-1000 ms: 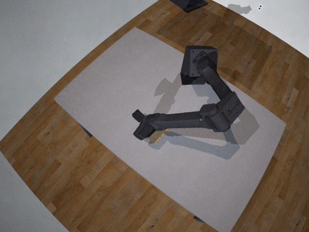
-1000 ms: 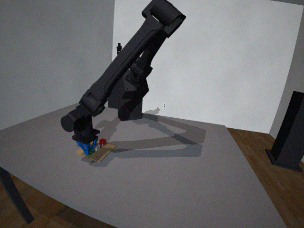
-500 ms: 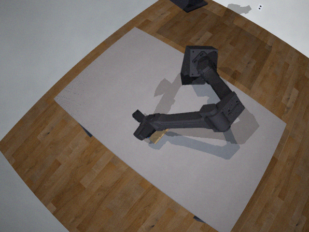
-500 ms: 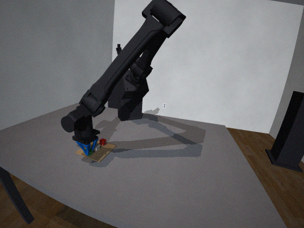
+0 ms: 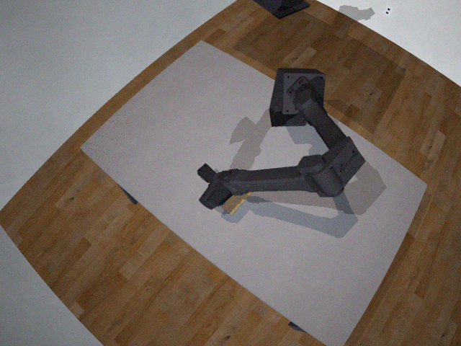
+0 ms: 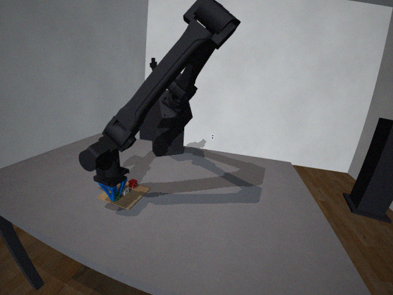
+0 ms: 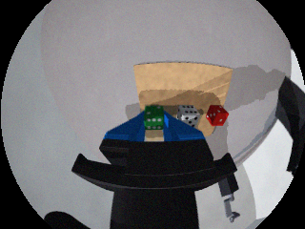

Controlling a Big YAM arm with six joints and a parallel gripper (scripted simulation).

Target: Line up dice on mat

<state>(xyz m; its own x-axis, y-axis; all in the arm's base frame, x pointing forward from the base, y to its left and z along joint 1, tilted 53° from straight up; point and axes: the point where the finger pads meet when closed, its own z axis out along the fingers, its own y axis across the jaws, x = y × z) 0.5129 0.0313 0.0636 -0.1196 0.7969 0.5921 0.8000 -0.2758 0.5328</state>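
Now: hand right at the green die. From my hand the other things lie so: tan mat: 5 cm behind, 2 cm below, 1 cm to the right; then red die: 10 cm behind, 2 cm to the right; then white die: 5 cm behind, 1 cm to the right.
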